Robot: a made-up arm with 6 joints. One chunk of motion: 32 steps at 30 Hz.
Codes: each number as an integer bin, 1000 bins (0 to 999) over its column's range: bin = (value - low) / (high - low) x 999, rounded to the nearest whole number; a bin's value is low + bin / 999 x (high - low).
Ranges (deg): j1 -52..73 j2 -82..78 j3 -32..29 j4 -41..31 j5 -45..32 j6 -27..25
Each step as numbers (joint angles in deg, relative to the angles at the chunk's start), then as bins.
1 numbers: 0.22 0.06 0.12 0.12 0.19 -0.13
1 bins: 417 512 526 571 586 516
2 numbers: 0.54 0.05 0.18 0.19 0.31 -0.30
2 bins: 420 512 527 572 588 513
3 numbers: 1.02 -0.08 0.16 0.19 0.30 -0.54
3 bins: 424 511 527 572 588 508
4 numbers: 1.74 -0.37 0.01 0.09 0.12 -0.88
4 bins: 429 510 524 570 585 502
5 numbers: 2.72 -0.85 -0.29 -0.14 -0.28 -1.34
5 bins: 437 507 519 567 580 493
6 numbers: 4.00 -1.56 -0.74 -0.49 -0.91 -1.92
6 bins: 448 502 512 562 572 482
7 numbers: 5.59 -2.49 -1.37 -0.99 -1.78 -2.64
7 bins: 460 496 502 555 561 468
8 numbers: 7.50 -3.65 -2.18 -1.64 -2.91 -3.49
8 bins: 476 489 488 546 546 452
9 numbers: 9.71 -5.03 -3.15 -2.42 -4.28 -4.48
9 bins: 493 481 472 535 528 433
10 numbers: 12.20 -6.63 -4.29 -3.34 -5.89 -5.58
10 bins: 513 471 454 523 507 412
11 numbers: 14.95 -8.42 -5.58 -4.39 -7.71 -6.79
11 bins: 535 459 433 508 484 388
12 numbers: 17.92 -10.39 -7.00 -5.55 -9.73 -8.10
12 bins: 559 447 409 492 458 363
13 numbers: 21.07 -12.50 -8.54 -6.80 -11.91 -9.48
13 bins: 584 434 384 475 429 337
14 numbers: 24.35 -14.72 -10.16 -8.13 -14.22 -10.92
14 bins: 610 420 358 456 399 309
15 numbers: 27.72 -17.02 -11.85 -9.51 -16.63 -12.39
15 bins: 637 406 330 437 368 281
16 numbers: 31.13 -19.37 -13.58 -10.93 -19.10 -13.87
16 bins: 664 391 302 417 336 252
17 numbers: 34.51 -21.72 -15.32 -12.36 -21.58 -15.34
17 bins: 691 376 273 397 304 224
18 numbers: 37.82 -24.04 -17.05 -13.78 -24.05 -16.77
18 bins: 718 362 245 378 272 197
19 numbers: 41.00 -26.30 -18.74 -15.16 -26.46 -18.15
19 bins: 743 348 217 359 241 170
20 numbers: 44.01 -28.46 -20.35 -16.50 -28.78 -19.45
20 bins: 767 334 191 340 210 145
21 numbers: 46.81 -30.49 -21.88 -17.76 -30.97 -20.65
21 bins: 790 322 166 322 182 122
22 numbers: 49.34 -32.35 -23.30 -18.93 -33.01 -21.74
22 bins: 810 310 142 306 156 101
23 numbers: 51.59 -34.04 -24.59 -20.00 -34.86 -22.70
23 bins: 828 299 121 291 132 83
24 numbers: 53.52 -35.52 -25.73 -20.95 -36.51 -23.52
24 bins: 843 290 103 278 110 67
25 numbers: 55.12 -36.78 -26.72 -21.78 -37.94 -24.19
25 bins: 856 282 86 267 92 54
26 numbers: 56.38 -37.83 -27.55 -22.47 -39.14 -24.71
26 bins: 866 276 73 257 76 44
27 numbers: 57.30 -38.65 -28.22 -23.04 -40.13 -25.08
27 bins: 874 271 62 249 63 37
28 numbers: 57.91 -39.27 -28.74 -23.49 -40.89 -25.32
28 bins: 878 267 53 243 53 32
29 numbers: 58.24 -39.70 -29.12 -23.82 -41.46 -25.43
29 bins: 881 264 47 238 46 30
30 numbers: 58.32 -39.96 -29.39 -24.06 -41.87 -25.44
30 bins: 882 262 43 235 41 30
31 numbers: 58.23 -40.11 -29.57 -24.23 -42.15 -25.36
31 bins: 881 262 40 233 37 32
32 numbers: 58.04 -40.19 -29.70 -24.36 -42.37 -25.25
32 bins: 879 261 38 231 34 34
